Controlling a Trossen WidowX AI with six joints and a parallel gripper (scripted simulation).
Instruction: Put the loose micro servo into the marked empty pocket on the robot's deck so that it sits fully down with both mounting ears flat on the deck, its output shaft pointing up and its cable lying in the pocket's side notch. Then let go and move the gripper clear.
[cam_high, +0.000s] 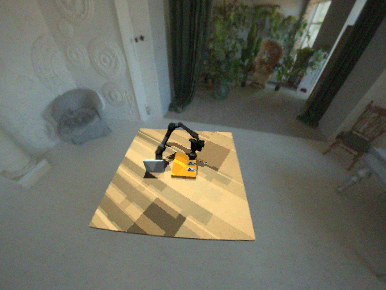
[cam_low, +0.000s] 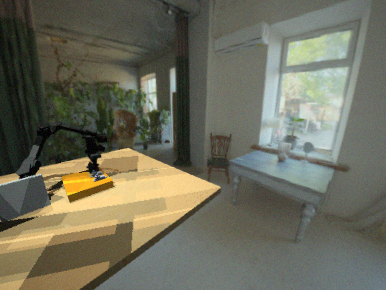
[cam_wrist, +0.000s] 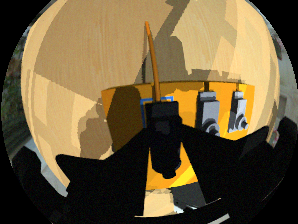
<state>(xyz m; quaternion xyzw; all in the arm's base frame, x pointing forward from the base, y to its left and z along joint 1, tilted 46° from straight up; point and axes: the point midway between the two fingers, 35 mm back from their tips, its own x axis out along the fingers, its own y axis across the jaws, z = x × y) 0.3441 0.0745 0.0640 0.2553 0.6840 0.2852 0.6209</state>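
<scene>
Right now the orange deck is 120 mm behind my gripper tip, 70 mm to the right of it and 70 mm below it.
</scene>
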